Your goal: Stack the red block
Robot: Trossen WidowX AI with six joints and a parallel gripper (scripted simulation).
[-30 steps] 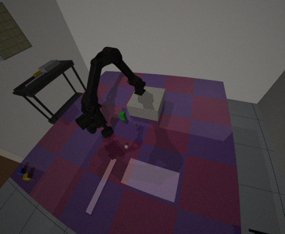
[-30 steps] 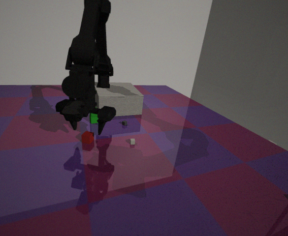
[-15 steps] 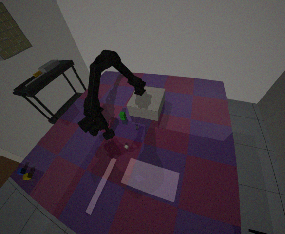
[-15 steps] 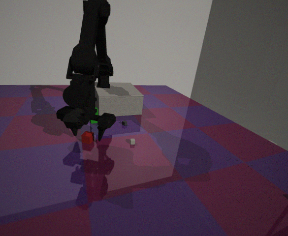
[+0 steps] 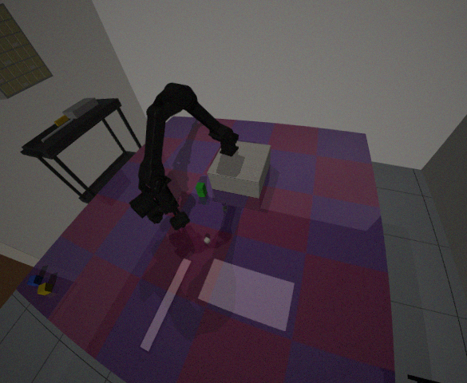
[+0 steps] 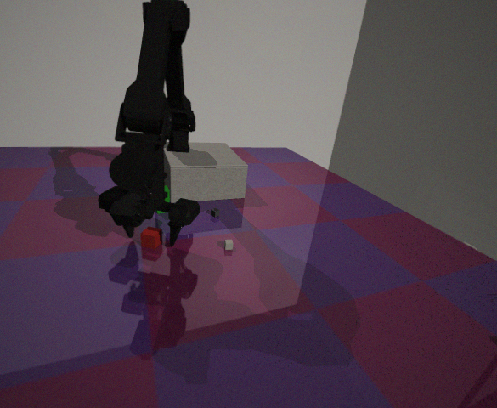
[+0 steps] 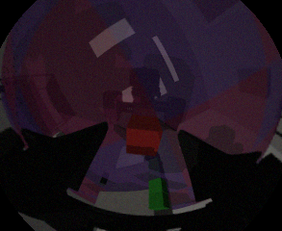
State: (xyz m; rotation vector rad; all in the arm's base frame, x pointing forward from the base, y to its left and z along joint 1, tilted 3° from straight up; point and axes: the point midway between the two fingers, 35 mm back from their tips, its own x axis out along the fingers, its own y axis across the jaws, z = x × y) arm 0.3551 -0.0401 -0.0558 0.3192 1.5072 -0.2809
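The small dark cube is 14 cm to the left of my gripper tip and 13 cm behind it. Round my gripper tip: red block: 1 cm above; then small white cube: 16 cm to the left, 2 cm ahead.
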